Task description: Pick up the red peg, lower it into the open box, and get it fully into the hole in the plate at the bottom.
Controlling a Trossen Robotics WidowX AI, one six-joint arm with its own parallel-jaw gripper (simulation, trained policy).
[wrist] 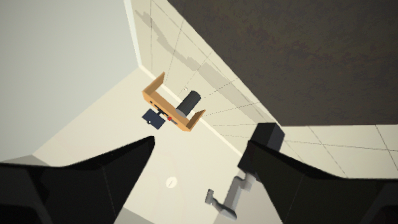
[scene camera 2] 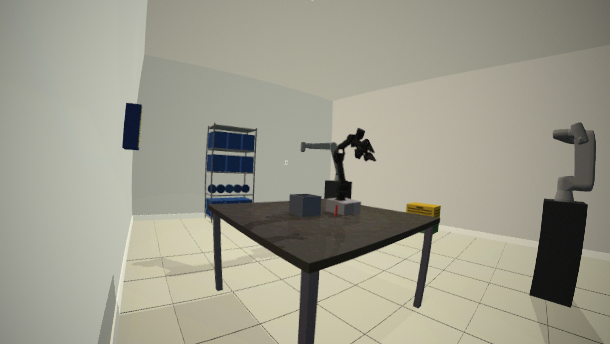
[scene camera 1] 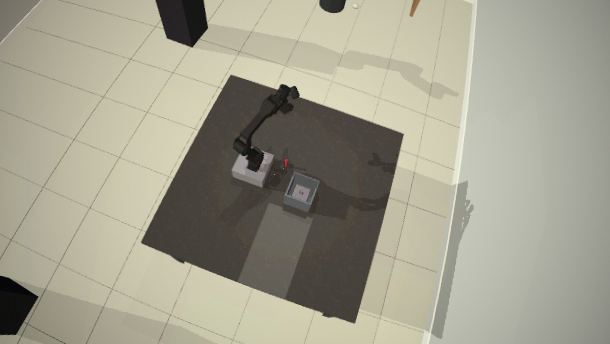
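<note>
You'd find a grey box in the pictures here, along with my gripper.
</note>
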